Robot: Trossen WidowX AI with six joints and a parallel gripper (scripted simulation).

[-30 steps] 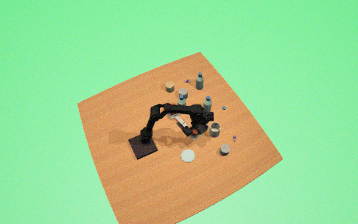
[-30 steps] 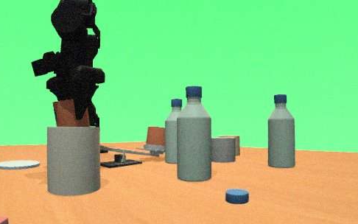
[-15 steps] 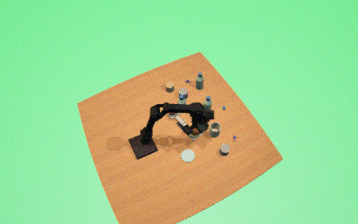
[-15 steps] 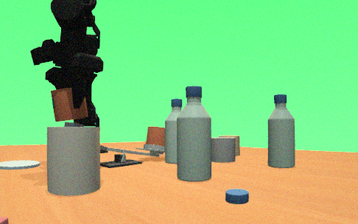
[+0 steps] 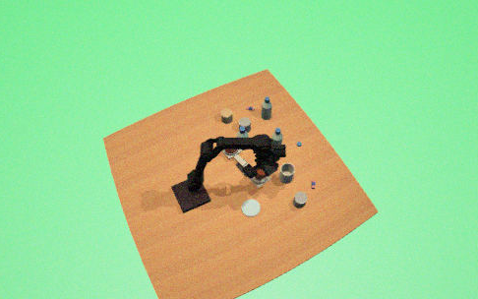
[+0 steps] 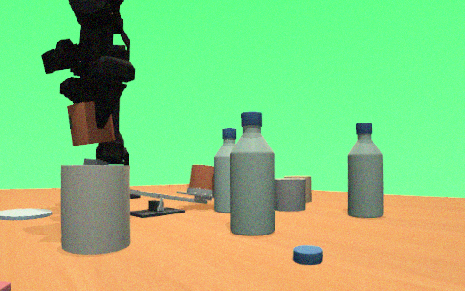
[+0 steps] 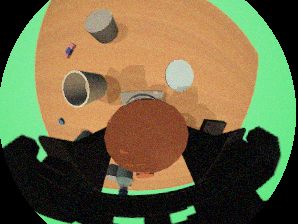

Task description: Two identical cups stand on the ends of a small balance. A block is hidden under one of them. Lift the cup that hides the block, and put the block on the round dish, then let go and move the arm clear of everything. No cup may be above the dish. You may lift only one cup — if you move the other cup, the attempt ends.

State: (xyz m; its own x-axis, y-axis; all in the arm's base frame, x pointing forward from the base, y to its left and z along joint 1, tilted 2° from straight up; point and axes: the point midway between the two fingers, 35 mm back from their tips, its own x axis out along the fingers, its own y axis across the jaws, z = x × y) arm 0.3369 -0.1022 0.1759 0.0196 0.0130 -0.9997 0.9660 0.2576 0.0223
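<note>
Now: gripper tip 1 cm to the right of the small grey block and 6 cm above it. Also, from my gripper tip: blue cap: 32 cm ahead, 16 cm to the left, 15 cm below; then grey balance: 3 cm behind, 13 cm to the left, 11 cm below; then round white dish: 10 cm behind, 11 cm to the right, 15 cm below.
</note>
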